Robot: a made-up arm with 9 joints. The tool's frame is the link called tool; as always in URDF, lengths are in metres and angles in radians. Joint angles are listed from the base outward.
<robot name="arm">
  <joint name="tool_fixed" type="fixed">
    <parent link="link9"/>
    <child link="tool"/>
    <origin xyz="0.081 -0.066 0.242" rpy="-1.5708 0 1.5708"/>
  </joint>
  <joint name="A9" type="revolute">
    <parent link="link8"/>
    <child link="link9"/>
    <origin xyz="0.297 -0.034 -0.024" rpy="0 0 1.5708"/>
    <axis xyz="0 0 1"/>
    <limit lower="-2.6" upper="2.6"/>
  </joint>
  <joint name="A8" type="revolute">
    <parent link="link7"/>
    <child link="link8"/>
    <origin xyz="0.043 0.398 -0.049" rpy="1.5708 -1.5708 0"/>
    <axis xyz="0 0 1"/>
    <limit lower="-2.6" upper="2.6"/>
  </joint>
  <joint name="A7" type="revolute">
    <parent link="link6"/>
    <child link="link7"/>
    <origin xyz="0.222 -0.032 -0.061" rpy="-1.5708 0 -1.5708"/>
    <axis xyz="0 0 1"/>
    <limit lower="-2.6" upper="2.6"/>
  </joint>
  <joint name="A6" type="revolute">
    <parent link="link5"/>
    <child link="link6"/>
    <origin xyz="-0.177 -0.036 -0.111" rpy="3.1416 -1.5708 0"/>
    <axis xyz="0 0 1"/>
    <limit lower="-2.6" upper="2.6"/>
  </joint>
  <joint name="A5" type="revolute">
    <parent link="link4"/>
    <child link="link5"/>
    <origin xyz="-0.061 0.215 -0.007" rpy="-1.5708 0 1.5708"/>
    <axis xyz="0 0 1"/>
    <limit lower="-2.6" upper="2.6"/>
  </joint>
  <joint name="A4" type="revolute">
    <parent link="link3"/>
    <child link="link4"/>
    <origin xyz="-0.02 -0.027 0.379" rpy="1.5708 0 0"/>
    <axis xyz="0 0 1"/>
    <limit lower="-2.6" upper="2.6"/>
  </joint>
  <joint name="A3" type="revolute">
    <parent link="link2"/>
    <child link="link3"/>
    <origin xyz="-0.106 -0.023 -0.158" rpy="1.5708 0 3.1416"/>
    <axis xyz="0 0 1"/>
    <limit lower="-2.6" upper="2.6"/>
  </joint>
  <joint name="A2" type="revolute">
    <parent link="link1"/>
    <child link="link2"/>
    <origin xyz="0.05 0.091 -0.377" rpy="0 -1.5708 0"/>
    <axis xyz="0 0 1"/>
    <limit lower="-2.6" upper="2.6"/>
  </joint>
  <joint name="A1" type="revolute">
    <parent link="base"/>
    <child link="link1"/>
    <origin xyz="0 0 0.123" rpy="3.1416 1.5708 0"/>
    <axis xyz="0 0 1"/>
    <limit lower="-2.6" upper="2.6"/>
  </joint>
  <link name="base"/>
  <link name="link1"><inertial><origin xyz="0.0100 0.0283 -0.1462"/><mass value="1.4"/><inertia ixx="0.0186" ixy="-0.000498" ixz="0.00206" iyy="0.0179" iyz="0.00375" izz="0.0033"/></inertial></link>
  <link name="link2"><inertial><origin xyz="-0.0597 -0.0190 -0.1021"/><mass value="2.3"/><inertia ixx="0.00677" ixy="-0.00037" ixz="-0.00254" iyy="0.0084" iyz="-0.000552" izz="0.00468"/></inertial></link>
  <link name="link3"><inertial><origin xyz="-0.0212 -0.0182 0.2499"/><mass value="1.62"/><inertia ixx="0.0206" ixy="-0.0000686" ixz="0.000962" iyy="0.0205" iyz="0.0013" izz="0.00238"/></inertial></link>
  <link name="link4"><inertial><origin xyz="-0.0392 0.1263 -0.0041"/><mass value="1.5"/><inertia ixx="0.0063" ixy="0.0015" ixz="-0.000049" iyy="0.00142" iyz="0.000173" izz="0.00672"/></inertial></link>
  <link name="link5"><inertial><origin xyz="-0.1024 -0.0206 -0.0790"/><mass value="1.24"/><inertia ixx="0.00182" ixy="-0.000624" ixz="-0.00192" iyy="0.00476" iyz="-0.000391" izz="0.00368"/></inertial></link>
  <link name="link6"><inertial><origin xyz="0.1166 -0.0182 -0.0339"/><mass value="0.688"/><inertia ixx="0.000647" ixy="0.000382" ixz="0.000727" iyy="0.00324" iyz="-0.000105" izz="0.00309"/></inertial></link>
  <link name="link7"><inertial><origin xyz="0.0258 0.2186 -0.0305"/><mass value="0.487"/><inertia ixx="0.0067" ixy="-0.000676" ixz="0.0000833" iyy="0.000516" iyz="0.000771" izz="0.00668"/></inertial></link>
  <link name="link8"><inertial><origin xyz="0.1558 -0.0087 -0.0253"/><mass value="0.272"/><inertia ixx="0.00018" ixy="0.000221" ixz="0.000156" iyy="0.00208" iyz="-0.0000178" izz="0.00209"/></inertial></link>
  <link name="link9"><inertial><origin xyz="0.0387 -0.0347 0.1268"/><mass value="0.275"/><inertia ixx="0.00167" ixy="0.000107" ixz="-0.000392" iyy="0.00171" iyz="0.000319" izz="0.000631"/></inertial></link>
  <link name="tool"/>
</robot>
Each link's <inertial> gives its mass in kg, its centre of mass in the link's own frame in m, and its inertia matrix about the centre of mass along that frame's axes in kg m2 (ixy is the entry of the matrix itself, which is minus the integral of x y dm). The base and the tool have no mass. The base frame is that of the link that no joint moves.
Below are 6 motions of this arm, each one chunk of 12 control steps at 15 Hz.
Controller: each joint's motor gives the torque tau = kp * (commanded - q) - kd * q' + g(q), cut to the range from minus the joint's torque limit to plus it. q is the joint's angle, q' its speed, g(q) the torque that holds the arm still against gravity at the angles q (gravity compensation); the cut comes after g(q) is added. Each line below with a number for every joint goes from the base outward.
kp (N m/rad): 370 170 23 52 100 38 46 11 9.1
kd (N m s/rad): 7.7 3.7 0.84 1.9 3 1.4 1.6 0.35 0.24
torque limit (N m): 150 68 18 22 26 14 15 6 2
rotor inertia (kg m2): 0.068 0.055 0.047 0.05 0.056 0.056 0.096 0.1 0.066
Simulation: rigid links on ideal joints. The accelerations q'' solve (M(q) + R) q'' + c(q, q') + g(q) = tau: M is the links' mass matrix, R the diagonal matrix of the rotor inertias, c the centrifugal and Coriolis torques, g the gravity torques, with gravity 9.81 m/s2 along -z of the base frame. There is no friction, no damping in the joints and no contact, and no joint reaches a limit. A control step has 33 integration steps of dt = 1/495 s. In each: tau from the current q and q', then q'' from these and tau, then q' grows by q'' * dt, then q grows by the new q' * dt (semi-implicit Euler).
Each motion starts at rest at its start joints. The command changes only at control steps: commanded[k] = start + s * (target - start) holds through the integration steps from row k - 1 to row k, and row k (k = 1, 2, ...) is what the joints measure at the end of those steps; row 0 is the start. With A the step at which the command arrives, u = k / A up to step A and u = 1 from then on. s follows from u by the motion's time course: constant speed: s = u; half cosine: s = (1 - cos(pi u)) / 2; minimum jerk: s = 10 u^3 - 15 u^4 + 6 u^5; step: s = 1 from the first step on.
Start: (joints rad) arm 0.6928 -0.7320 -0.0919 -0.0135 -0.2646 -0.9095 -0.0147 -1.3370 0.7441
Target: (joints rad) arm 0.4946 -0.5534 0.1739 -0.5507 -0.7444 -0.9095 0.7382 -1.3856 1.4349
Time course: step
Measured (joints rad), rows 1 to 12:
1: 0.5680 -0.6822 -0.1728 -0.2229 -0.5072 -0.9719 0.3188 -1.3957 0.8185
2: 0.4397 -0.5666 -0.0973 -0.5289 -0.7952 -1.0337 0.7883 -1.5657 1.0138
3: 0.4102 -0.4459 0.1293 -0.7485 -0.8687 -0.9925 0.9554 -1.5716 1.3201
4: 0.4624 -0.3691 0.2837 -0.7750 -0.7506 -0.9315 0.9303 -1.4037 1.6176
5: 0.5225 -0.4084 0.3809 -0.6992 -0.6862 -0.8677 0.8383 -1.2468 1.8025
6: 0.5402 -0.5352 0.4145 -0.6030 -0.7146 -0.8453 0.7850 -1.1820 1.8653
7: 0.5196 -0.6574 0.3801 -0.5145 -0.7451 -0.8643 0.7634 -1.2026 1.7983
8: 0.4846 -0.7042 0.3128 -0.4474 -0.7410 -0.8770 0.7416 -1.2835 1.6030
9: 0.4632 -0.6674 0.2366 -0.4318 -0.7237 -0.8730 0.7236 -1.3914 1.3628
10: 0.4693 -0.5863 0.1660 -0.4788 -0.7210 -0.8817 0.7200 -1.4884 1.2101
11: 0.4931 -0.5094 0.1151 -0.5572 -0.7400 -0.9137 0.7278 -1.5414 1.1970
12: 0.5132 -0.4688 0.0856 -0.6171 -0.7673 -0.9494 0.7340 -1.5298 1.3054

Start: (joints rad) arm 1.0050 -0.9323 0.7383 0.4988 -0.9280 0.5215 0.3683 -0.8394 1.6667
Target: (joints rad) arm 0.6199 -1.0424 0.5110 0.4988 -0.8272 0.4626 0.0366 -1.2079 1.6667
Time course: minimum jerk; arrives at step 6
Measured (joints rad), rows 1 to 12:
1: 0.9963 -0.9316 0.7316 0.4927 -0.9242 0.5220 0.3610 -0.8405 1.6665
2: 0.9450 -0.9303 0.6967 0.4657 -0.9031 0.5224 0.3185 -0.8511 1.6655
3: 0.8296 -0.9381 0.6401 0.4399 -0.8626 0.5160 0.2268 -0.8928 1.6635
4: 0.6836 -0.9710 0.6042 0.4571 -0.8251 0.4975 0.1153 -0.9899 1.6619
5: 0.5796 -1.0379 0.6047 0.5151 -0.8125 0.4686 0.0332 -1.1402 1.6625
6: 0.5668 -1.1165 0.5988 0.5615 -0.8297 0.4465 0.0080 -1.2927 1.6645
7: 0.6013 -1.1437 0.5471 0.5510 -0.8544 0.4427 0.0146 -1.3749 1.6643
8: 0.6206 -1.0939 0.4779 0.5127 -0.8588 0.4379 0.0211 -1.3649 1.6623
9: 0.6263 -1.0166 0.4290 0.4835 -0.8454 0.4288 0.0279 -1.3063 1.6639
10: 0.6319 -0.9719 0.4146 0.4679 -0.8293 0.4348 0.0395 -1.2488 1.6713
11: 0.6350 -0.9816 0.4354 0.4678 -0.8193 0.4561 0.0500 -1.2109 1.6795
12: 0.6289 -1.0258 0.4808 0.4838 -0.8172 0.4750 0.0519 -1.1872 1.6816

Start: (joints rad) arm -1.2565 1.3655 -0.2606 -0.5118 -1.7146 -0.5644 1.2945 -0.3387 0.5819
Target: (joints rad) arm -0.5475 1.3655 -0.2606 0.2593 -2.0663 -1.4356 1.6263 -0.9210 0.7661
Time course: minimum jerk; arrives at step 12
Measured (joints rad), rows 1 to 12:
1: -1.2527 1.3670 -0.2588 -0.5091 -1.7157 -0.5667 1.2965 -0.3387 0.5822
2: -1.2299 1.3749 -0.2504 -0.4917 -1.7227 -0.5825 1.3084 -0.3403 0.5848
3: -1.1797 1.3871 -0.2407 -0.4489 -1.7414 -0.6271 1.3356 -0.3514 0.5935
4: -1.1017 1.3963 -0.2410 -0.3775 -1.7765 -0.7116 1.3761 -0.3844 0.6116
5: -1.0007 1.3965 -0.2593 -0.2819 -1.8291 -0.8385 1.4215 -0.4509 0.6397
6: -0.8870 1.3870 -0.2931 -0.1730 -1.8940 -0.9974 1.4621 -0.5561 0.6740
7: -0.7742 1.3721 -0.3256 -0.0634 -1.9600 -1.1651 1.4934 -0.6915 0.7082
8: -0.6760 1.3592 -0.3357 0.0398 -2.0145 -1.3109 1.5196 -0.8320 0.7363
9: -0.6030 1.3529 -0.3190 0.1348 -2.0485 -1.4071 1.5490 -0.9460 0.7552
10: -0.5595 1.3502 -0.2914 0.2178 -2.0618 -1.4434 1.5844 -1.0121 0.7654
11: -0.5431 1.3443 -0.2683 0.2816 -2.0624 -1.4326 1.6183 -1.0277 0.7690
12: -0.5430 1.3347 -0.2493 0.3226 -2.0589 -1.4015 1.6407 -1.0043 0.7687

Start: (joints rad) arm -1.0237 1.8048 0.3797 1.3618 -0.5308 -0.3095 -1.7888 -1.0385 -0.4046
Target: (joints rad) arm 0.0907 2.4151 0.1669 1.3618 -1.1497 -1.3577 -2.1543 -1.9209 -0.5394
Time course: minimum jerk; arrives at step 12
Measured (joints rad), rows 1 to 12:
1: -1.0175 1.8085 0.3814 1.3634 -0.5335 -0.3101 -1.7907 -1.0389 -0.4048
2: -0.9806 1.8298 0.3900 1.3726 -0.5505 -0.3182 -1.8028 -1.0428 -0.4063
3: -0.8995 1.8741 0.4005 1.3909 -0.5914 -0.3557 -1.8334 -1.0595 -0.4114
4: -0.7734 1.9379 0.4010 1.4099 -0.6599 -0.4451 -1.8808 -1.1044 -0.4224
5: -0.6109 2.0131 0.3782 1.4177 -0.7508 -0.5951 -1.9307 -1.1915 -0.4404
6: -0.4297 2.0906 0.3203 1.4070 -0.8508 -0.7893 -1.9648 -1.3231 -0.4635
7: -0.2543 2.1670 0.2220 1.3807 -0.9450 -0.9878 -1.9773 -1.4847 -0.4869
8: -0.1091 2.2479 0.0986 1.3510 -1.0233 -1.1515 -1.9861 -1.6547 -0.5060
9: -0.0072 2.3406 -0.0054 1.3271 -1.0807 -1.2696 -2.0170 -1.8154 -0.5201
10: 0.0534 2.4337 -0.0416 1.3039 -1.1152 -1.3548 -2.0723 -1.9550 -0.5321
11: 0.0814 2.4964 0.0035 1.2765 -1.1304 -1.4159 -2.1248 -2.0633 -0.5447
12: 0.0859 2.5078 0.1064 1.2565 -1.1387 -1.4474 -2.1501 -2.1270 -0.5567

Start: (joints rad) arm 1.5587 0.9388 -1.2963 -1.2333 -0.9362 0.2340 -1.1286 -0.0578 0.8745
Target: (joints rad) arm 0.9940 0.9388 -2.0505 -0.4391 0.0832 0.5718 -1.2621 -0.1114 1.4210
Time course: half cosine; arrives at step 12
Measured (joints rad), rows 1 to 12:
1: 1.5485 0.9378 -1.3092 -1.2223 -0.9215 0.2323 -1.1321 -0.0596 0.8770
2: 1.5174 0.9366 -1.3537 -1.1890 -0.8738 0.2361 -1.1422 -0.0664 0.8898
3: 1.4678 0.9367 -1.4298 -1.1343 -0.7939 0.2560 -1.1576 -0.0796 0.9226
4: 1.4058 0.9364 -1.5222 -1.0597 -0.6893 0.2897 -1.1764 -0.0974 0.9805
5: 1.3362 0.9347 -1.6162 -0.9666 -0.5654 0.3321 -1.1954 -0.1153 1.0599
6: 1.2632 0.9332 -1.7038 -0.8596 -0.4292 0.3821 -1.2101 -0.1274 1.1507
7: 1.1908 0.9345 -1.7823 -0.7458 -0.2908 0.4382 -1.2179 -0.1274 1.2398
8: 1.1234 0.9390 -1.8504 -0.6346 -0.1616 0.4942 -1.2197 -0.1119 1.3162
9: 1.0660 0.9448 -1.9072 -0.5367 -0.0523 0.5421 -1.2193 -0.0834 1.3741
10: 1.0228 0.9490 -1.9519 -0.4626 0.0295 0.5767 -1.2210 -0.0508 1.4125
11: 0.9971 0.9500 -1.9832 -0.4194 0.0792 0.5966 -1.2266 -0.0262 1.4335
12: 0.9907 0.9481 -1.9989 -0.4092 0.0943 0.6021 -1.2341 -0.0194 1.4392

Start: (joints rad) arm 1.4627 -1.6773 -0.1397 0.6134 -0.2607 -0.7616 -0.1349 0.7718 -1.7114
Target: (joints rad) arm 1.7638 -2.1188 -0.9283 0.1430 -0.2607 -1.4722 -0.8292 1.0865 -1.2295
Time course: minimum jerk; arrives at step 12
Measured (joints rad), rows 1 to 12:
1: 1.4646 -1.6791 -0.1413 0.6109 -0.2596 -0.7630 -0.1363 0.7727 -1.7106
2: 1.4753 -1.6903 -0.1523 0.5951 -0.2539 -0.7729 -0.1465 0.7802 -1.7044
3: 1.4984 -1.7181 -0.1842 0.5560 -0.2463 -0.8015 -0.1762 0.8039 -1.6832
4: 1.5332 -1.7651 -0.2440 0.4940 -0.2433 -0.8581 -0.2338 0.8502 -1.6374
5: 1.5775 -1.8284 -0.3304 0.4198 -0.2502 -0.9459 -0.3224 0.9132 -1.5642
6: 1.6269 -1.9003 -0.4364 0.3478 -0.2671 -1.0586 -0.4381 0.9750 -1.4709
7: 1.6751 -1.9717 -0.5551 0.2884 -0.2886 -1.1818 -0.5690 1.0143 -1.3733
8: 1.7154 -2.0359 -0.6820 0.2455 -0.3053 -1.2982 -0.6960 1.0180 -1.2899
9: 1.7421 -2.0884 -0.8109 0.2179 -0.3085 -1.3955 -0.7986 0.9904 -1.2344
10: 1.7537 -2.1258 -0.9314 0.2017 -0.2962 -1.4708 -0.8639 0.9524 -1.2110
11: 1.7535 -2.1452 -1.0301 0.1931 -0.2747 -1.5248 -0.8914 0.9307 -1.2143
12: 1.7489 -2.1467 -1.0959 0.1883 -0.2529 -1.5563 -0.8912 0.9433 -1.2325

